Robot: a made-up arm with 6 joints.
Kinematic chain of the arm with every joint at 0, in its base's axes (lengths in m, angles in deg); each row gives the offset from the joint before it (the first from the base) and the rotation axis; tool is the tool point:
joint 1: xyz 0 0 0.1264 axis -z
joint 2: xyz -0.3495 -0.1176 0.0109 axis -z
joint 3: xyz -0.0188 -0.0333 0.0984 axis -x
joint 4: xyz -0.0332 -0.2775 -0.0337 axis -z
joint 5: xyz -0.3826 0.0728 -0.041 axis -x
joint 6: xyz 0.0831 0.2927 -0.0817 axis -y
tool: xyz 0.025 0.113 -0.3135
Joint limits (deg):
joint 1: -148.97..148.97
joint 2: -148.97..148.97
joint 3: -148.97..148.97
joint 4: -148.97..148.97
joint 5: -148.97..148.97
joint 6: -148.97..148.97
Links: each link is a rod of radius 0.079 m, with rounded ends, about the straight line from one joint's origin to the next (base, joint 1, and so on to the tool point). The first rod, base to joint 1, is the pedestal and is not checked.
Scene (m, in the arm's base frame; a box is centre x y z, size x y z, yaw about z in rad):
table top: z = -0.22
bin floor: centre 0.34 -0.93 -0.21 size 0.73 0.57 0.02 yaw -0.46
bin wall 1: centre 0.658 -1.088 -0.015 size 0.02 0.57 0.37 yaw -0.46
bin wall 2: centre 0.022 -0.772 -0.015 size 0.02 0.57 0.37 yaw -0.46
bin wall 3: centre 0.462 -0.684 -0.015 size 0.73 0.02 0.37 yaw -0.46
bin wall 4: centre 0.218 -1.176 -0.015 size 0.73 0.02 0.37 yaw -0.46
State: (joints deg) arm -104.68 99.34 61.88 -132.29 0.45 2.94
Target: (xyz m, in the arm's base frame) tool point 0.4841 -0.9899 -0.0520
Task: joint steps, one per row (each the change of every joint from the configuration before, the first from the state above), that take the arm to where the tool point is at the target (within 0.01 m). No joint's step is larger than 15 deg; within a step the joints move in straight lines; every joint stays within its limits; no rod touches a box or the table.
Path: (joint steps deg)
1: -14.88 4.06 -3.33 1.76 10.26 13.71
2: -14.88 4.06 -3.34 1.76 10.25 13.71
3: 3.97 -2.28 -14.37 0.79 4.87 -4.03
4: 3.96 -2.28 -14.37 0.80 4.86 -4.02

